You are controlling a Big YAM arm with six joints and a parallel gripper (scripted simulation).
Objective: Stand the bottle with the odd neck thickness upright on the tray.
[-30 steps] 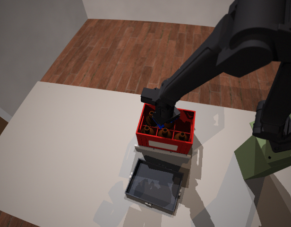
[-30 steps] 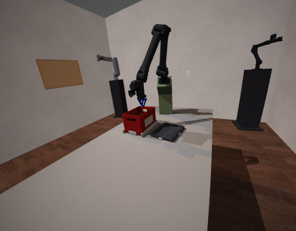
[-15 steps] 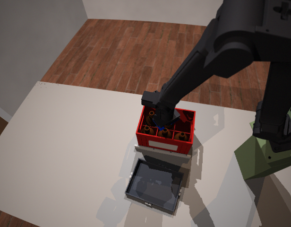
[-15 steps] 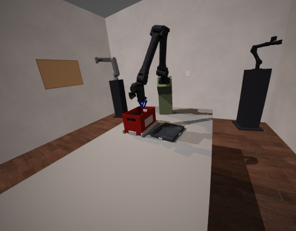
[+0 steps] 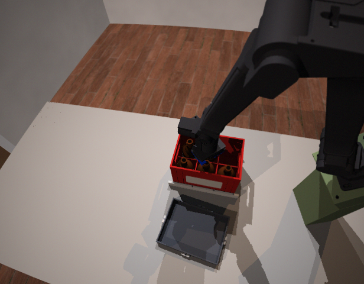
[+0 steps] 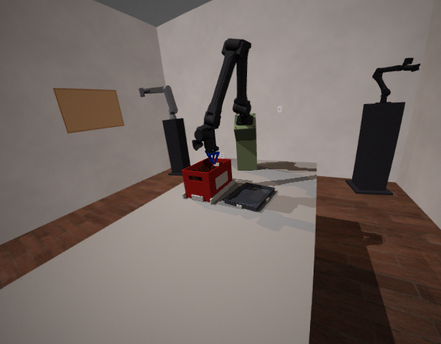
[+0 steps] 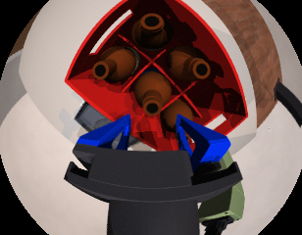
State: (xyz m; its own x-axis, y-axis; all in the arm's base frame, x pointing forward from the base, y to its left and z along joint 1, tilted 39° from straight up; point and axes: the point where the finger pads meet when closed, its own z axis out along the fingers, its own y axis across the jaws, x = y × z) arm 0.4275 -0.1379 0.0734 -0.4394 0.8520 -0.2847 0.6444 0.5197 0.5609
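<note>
My gripper is now 110 mm above the crate, 40 mm to the left of it and 10 mm past it. From my hand the other things lie so: dark grey tray (230 mm to the left, 180 mm below, 50 mm ahead); then brown bottle (110 mm below, 90 mm ahead, 10 mm to the right).
</note>
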